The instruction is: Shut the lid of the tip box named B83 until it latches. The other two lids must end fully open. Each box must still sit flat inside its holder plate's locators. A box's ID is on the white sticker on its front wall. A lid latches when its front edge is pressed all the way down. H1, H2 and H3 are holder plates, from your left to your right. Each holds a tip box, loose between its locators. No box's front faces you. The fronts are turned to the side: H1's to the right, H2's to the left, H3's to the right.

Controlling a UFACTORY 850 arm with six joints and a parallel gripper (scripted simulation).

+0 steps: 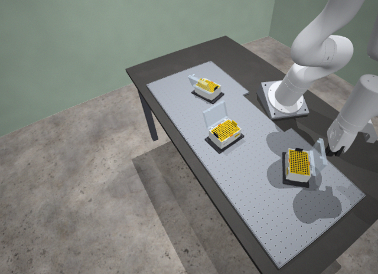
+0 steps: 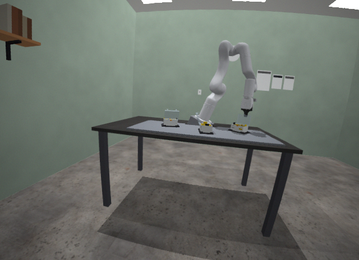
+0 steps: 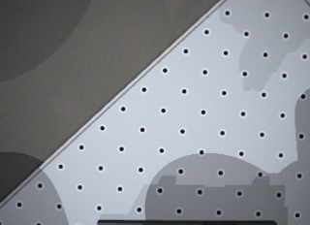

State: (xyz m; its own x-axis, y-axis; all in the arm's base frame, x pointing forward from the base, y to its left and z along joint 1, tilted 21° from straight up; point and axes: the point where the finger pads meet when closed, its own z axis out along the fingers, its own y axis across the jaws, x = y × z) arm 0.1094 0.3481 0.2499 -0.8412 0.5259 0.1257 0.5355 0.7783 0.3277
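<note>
Right now the tip box is 8 cm below my hand, 7 cm ahead of it and 4 cm to the right of it.
</note>
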